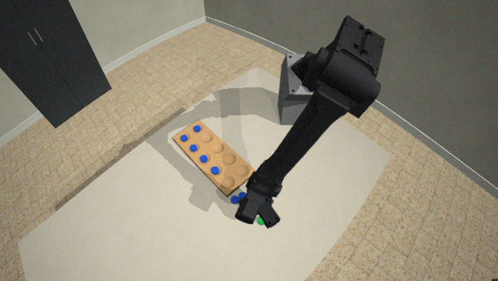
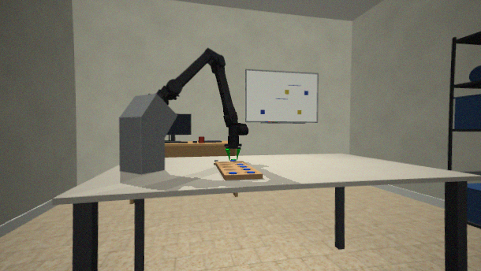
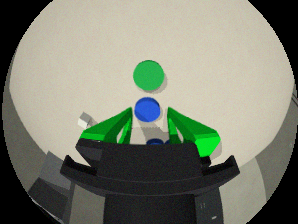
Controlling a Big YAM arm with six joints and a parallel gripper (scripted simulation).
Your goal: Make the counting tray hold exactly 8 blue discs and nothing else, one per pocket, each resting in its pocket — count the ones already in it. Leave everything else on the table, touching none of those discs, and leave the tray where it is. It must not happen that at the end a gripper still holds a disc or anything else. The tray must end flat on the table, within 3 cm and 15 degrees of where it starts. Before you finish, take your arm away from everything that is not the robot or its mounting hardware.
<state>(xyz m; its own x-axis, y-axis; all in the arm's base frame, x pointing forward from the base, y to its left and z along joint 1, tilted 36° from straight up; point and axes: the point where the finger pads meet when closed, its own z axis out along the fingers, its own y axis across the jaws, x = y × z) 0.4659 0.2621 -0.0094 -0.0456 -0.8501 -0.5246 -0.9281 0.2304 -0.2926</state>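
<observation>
Now: hand 4 cm to the right of the green disc and 1 cm above it. Also, from my hand: wooden counting tray: 31 cm to the right, 2 cm ahead, 1 cm below; tan disc: 11 cm to the right, 9 cm behind, 1 cm below; small white cube: 10 cm behind, 1 cm to the right, 1 cm below.
</observation>
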